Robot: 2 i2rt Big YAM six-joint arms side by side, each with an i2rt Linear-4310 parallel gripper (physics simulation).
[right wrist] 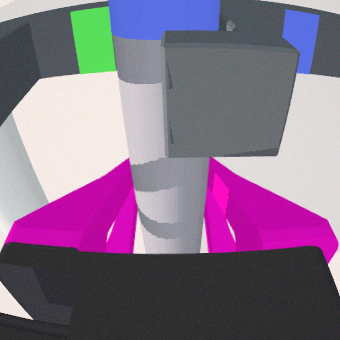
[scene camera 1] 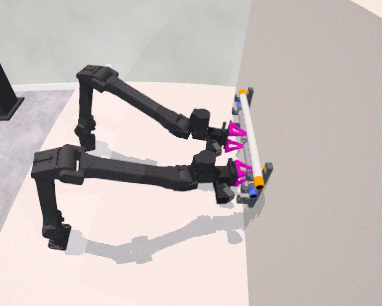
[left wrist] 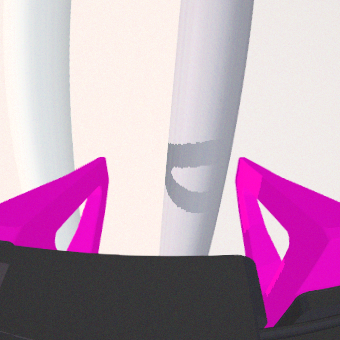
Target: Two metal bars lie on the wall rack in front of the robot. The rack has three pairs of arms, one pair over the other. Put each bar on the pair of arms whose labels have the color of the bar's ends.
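Pixels of known places: left gripper, fingertip midpoint: (scene camera 1: pixel 245 140) (left wrist: pixel 171 167); right gripper, fingertip midpoint: (right wrist: pixel 169 166); left arm's base, origin of the base link: (scene camera 1: pixel 88 143); right arm's base, origin of the base link: (scene camera 1: pixel 60 236).
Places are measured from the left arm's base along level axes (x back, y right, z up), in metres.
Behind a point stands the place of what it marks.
The blue-ended grey bar (scene camera 1: pixel 253 192) @(x -0.603, y 0.662, z 0.296 m) (left wrist: pixel 210 75) @(x -0.653, y 0.478, z 0.284 m) (right wrist: pixel 145 115) @(x -0.609, y 0.614, z 0.287 m) lies on the middle arms of the wall rack (scene camera 1: pixel 270 170) @(x -0.640, y 0.653, z 0.393 m) (right wrist: pixel 55 55) @(x -0.633, y 0.634, z 0.323 m), with a green label (right wrist: pixel 94 40) @(x -0.632, y 0.638, z 0.307 m) beside it. The orange-ended white bar (scene camera 1: pixel 252 137) @(x -0.660, y 0.494, z 0.372 m) (left wrist: pixel 37 90) @(x -0.655, y 0.470, z 0.350 m) (right wrist: pixel 22 175) @(x -0.626, y 0.588, z 0.342 m) lies on the upper arms, near an orange label (scene camera 1: pixel 265 169) @(x -0.633, y 0.639, z 0.382 m). My left gripper (scene camera 1: pixel 244 139) @(x -0.678, y 0.438, z 0.294 m) (left wrist: pixel 171 167) @(x -0.678, y 0.438, z 0.294 m) is open, its fingers apart on both sides of the blue-ended bar. My right gripper (scene camera 1: pixel 248 173) @(x -0.651, y 0.580, z 0.282 m) (right wrist: pixel 169 166) @(x -0.651, y 0.580, z 0.282 m) is shut on the blue-ended bar close to its blue end.
A grey rack arm (right wrist: pixel 230 100) @(x -0.582, y 0.622, z 0.269 m) sticks out beside the blue-ended bar, just past my right fingertips. A blue label (right wrist: pixel 301 40) @(x -0.631, y 0.638, z 0.231 m) shows on the rack beyond it. Another dark rack arm (right wrist: pixel 15 70) @(x -0.616, y 0.631, z 0.332 m) stands at the left edge of the right wrist view.
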